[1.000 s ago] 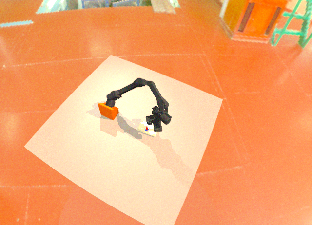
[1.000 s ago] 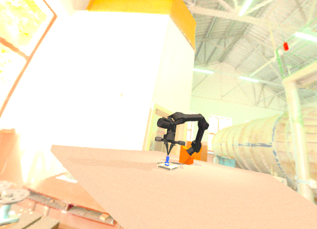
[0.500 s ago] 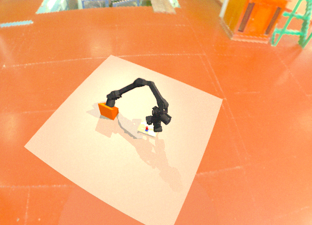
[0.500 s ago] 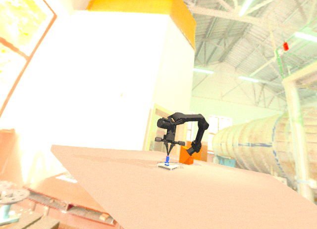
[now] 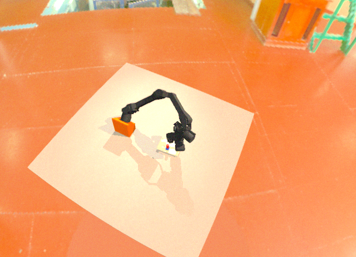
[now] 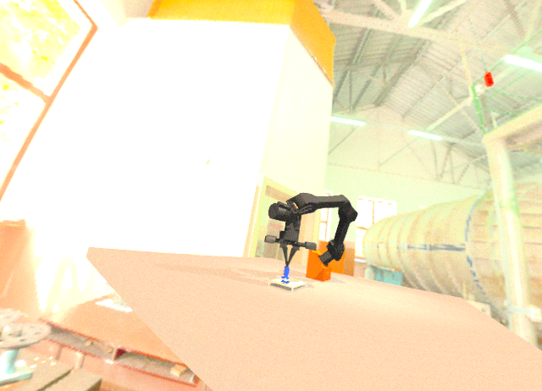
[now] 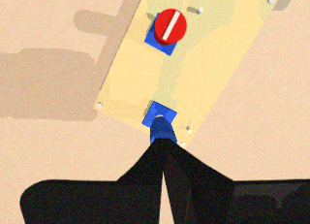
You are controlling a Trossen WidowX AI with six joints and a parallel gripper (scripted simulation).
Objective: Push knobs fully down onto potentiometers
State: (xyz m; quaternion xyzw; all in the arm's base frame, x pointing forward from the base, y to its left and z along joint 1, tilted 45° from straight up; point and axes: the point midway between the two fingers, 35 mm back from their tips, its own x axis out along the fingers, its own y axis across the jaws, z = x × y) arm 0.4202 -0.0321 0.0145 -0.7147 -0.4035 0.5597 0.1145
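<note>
The blue knob is 20 mm below my gripper tip. The rest, counted from my gripper tip: red knob 60 mm behind, 30 mm to the right, 20 mm below.
</note>
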